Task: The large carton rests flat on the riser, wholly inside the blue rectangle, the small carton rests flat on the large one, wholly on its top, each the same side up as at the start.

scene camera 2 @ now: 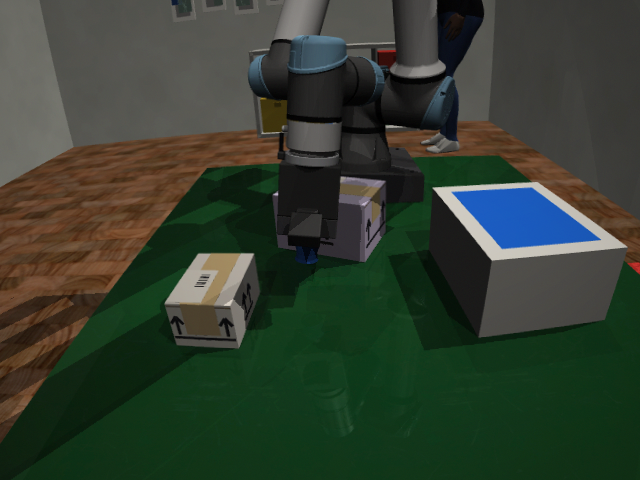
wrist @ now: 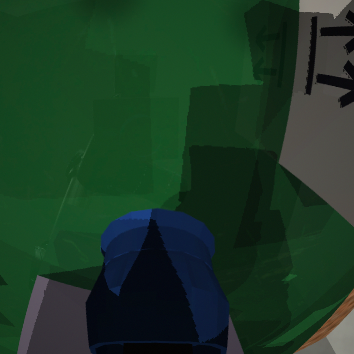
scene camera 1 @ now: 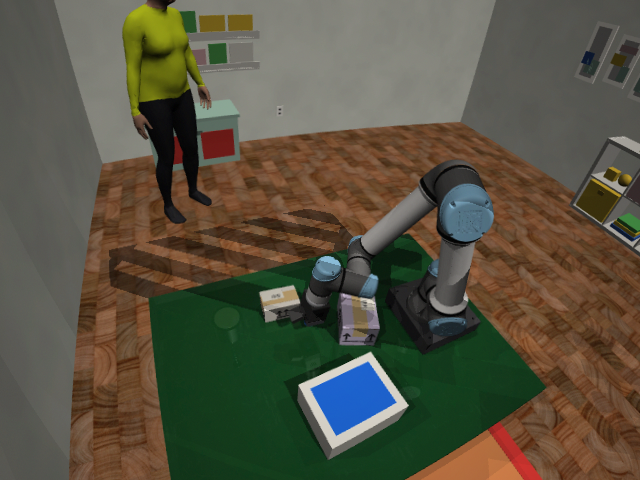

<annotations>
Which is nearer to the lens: the large carton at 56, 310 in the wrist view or the small carton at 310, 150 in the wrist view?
The small carton.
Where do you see a small carton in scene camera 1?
275, 304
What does the small carton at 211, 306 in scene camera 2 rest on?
The table.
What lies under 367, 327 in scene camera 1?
A large carton.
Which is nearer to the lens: the large carton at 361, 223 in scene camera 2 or the small carton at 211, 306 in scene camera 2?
The small carton.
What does the large carton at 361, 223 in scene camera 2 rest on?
The table.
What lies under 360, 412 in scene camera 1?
A riser.
</annotations>
